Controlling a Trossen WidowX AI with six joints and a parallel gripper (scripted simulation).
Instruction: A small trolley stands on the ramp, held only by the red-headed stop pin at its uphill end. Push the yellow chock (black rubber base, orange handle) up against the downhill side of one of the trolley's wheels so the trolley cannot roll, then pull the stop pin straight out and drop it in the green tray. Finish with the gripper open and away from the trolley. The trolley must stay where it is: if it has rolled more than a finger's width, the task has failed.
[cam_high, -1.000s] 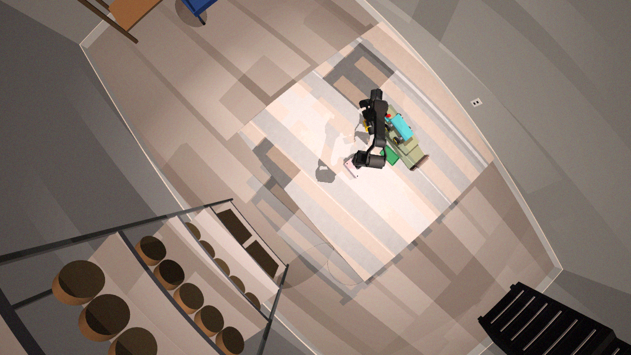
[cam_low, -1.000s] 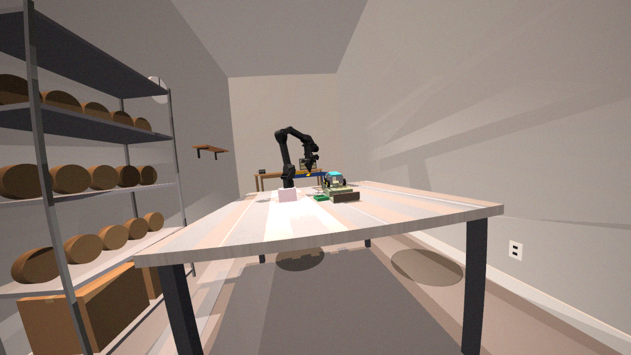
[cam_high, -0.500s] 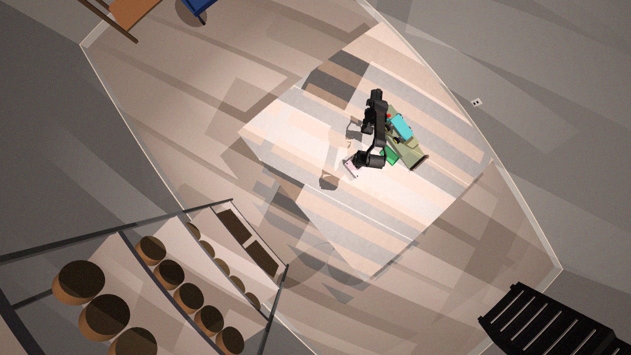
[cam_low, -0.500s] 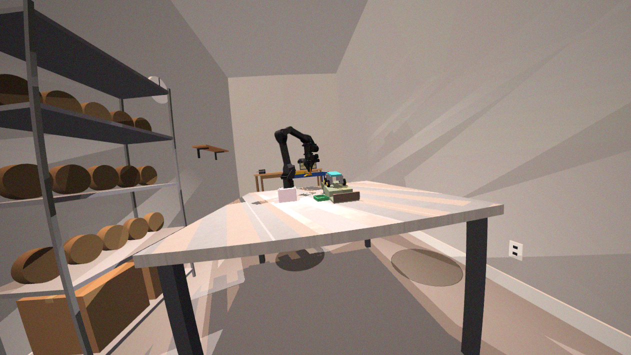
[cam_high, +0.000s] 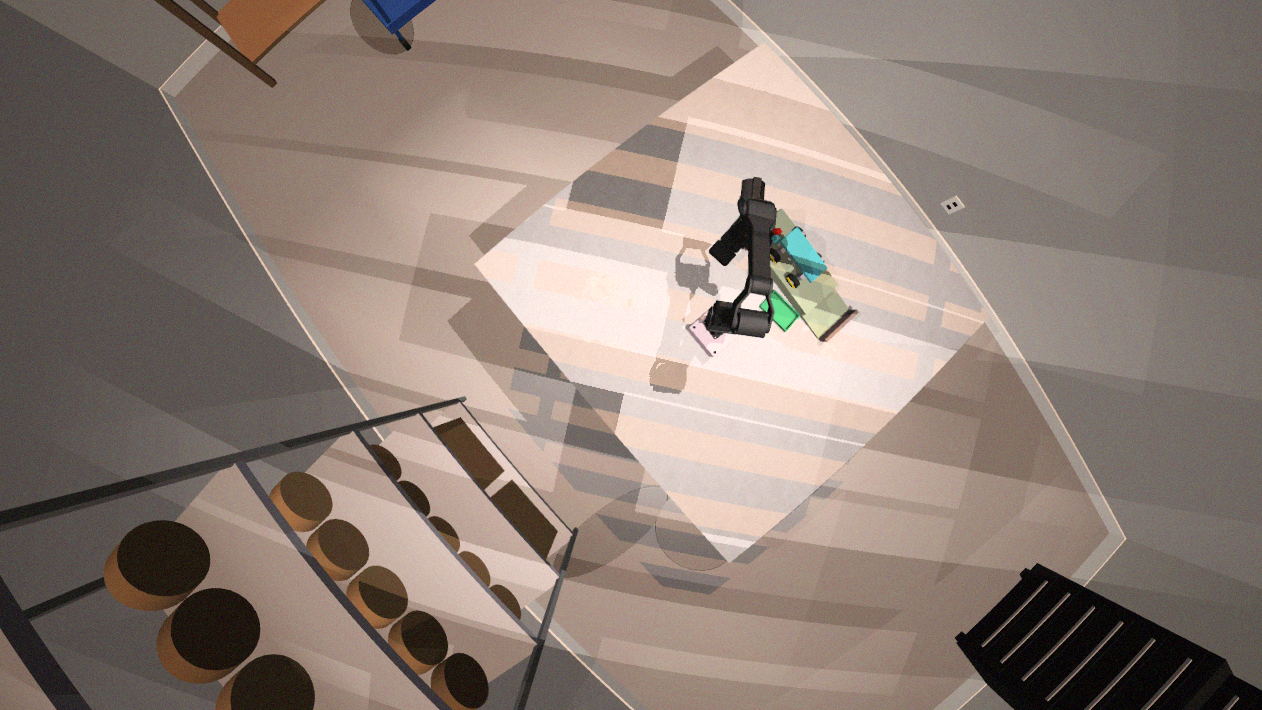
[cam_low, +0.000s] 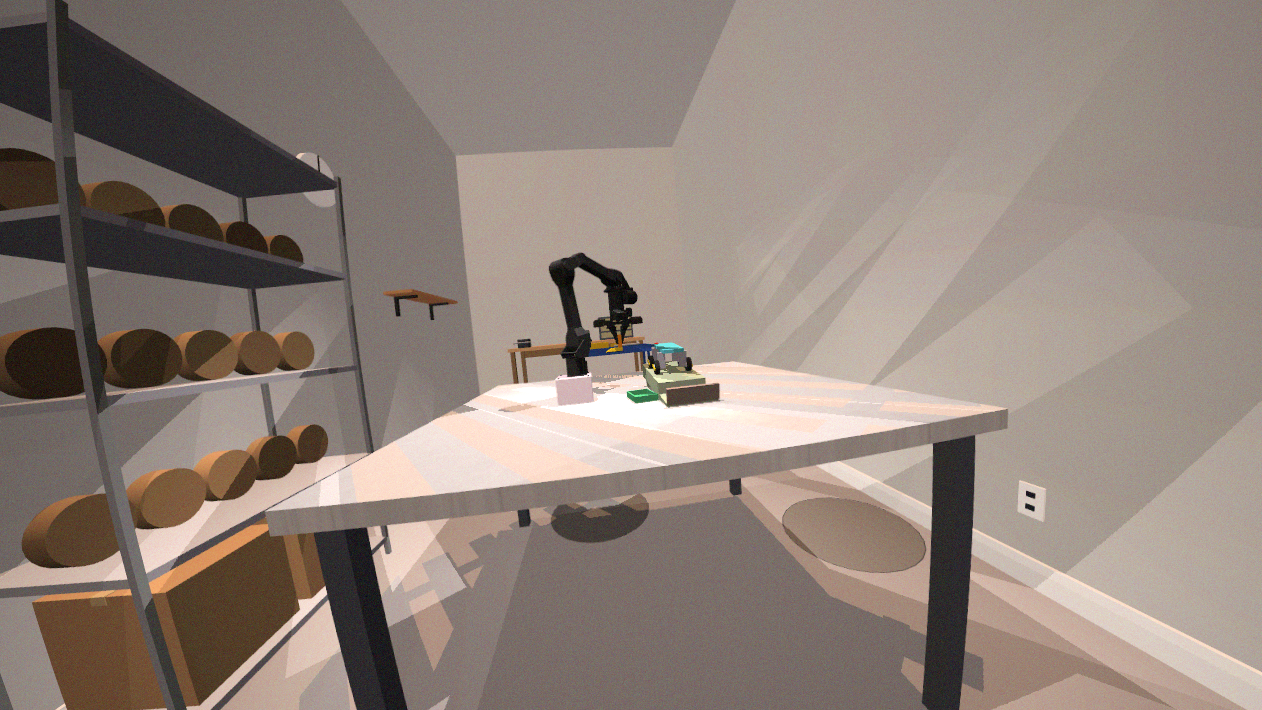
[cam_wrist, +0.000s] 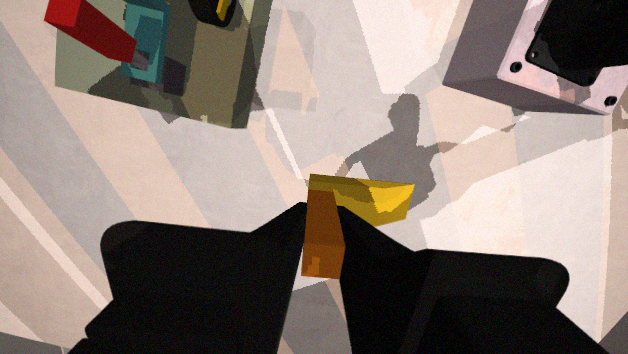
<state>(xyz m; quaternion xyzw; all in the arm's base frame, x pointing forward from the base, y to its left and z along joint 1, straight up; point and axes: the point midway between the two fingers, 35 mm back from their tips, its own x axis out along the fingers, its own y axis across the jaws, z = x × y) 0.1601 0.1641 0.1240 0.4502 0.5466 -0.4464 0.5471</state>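
Now: gripper tip 5 cm short of the green tray, 26 cm to the left of it and 18 cm above it. From my gripper tip the other things lie so: yellow chock: 2 cm behind, 1 cm below; trolley: 16 cm ahead, 15 cm to the right, 6 cm below; stop pin: 14 cm ahead, 4 cm to the right, 5 cm below.
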